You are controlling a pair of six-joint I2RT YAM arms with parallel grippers.
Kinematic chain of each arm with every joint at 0, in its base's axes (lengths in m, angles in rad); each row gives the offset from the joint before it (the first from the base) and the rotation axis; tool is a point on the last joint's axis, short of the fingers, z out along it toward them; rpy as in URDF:
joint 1: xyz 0 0 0.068 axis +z
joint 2: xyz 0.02 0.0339 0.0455 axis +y
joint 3: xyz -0.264 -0.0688 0 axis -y
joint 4: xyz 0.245 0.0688 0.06 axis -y
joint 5: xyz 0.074 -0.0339 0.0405 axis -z
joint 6: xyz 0.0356 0 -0.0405 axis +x
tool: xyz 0 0 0 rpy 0 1.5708 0
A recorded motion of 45 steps. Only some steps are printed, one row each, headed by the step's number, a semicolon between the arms.
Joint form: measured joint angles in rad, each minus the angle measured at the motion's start. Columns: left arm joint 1, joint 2, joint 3, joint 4, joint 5, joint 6; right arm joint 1, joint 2, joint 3, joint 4, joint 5, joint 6.
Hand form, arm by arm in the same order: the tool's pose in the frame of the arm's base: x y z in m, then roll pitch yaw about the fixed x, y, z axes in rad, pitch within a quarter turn. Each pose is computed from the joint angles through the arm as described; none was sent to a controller.
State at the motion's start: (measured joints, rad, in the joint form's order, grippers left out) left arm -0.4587 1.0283 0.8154 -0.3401 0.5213 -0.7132; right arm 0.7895 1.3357 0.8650 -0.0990 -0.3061 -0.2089
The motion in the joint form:
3: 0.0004 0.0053 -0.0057 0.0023 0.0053 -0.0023; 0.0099 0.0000 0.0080 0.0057 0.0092 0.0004
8: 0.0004 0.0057 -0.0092 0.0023 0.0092 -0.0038; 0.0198 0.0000 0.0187 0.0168 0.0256 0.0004
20: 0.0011 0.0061 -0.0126 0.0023 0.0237 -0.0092; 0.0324 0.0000 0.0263 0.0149 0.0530 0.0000
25: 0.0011 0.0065 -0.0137 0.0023 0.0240 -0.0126; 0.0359 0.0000 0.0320 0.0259 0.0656 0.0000
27: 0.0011 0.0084 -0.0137 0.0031 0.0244 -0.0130; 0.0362 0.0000 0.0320 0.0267 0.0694 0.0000
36: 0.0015 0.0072 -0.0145 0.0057 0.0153 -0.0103; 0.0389 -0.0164 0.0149 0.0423 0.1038 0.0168
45: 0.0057 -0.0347 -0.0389 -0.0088 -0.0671 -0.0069; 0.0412 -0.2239 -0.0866 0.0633 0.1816 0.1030
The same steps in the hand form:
3: 0.1946 -0.1159 0.2886 -2.1171 0.4816 -2.9055; 0.1991 0.2197 0.2575 -3.0926 1.0411 -1.9397
8: 0.1944 -0.1160 0.2874 -2.1177 0.4760 -2.9084; 0.1987 0.2227 0.2621 -3.0595 1.0577 -1.9151
20: 0.1939 -0.1161 0.2863 -2.1123 0.4635 -2.9150; 0.1972 0.2252 0.2644 -3.0282 1.0572 -1.8987
25: 0.1939 -0.1161 0.2858 -2.1123 0.4593 -2.9137; 0.1976 0.2265 0.2673 -3.0023 1.0698 -1.8835
27: 0.1943 -0.1163 0.2855 -2.1128 0.4580 -2.9140; 0.1976 0.2266 0.2674 -2.9981 1.0697 -1.8828
36: 0.1945 -0.1160 0.2856 -2.1156 0.4657 -2.9085; 0.1957 0.2239 0.2674 -2.9842 1.0791 -1.9059
45: 0.1888 -0.1093 0.2837 -2.1521 0.4999 -2.8533; 0.1695 0.1921 0.2873 -2.9918 1.2003 -2.0170

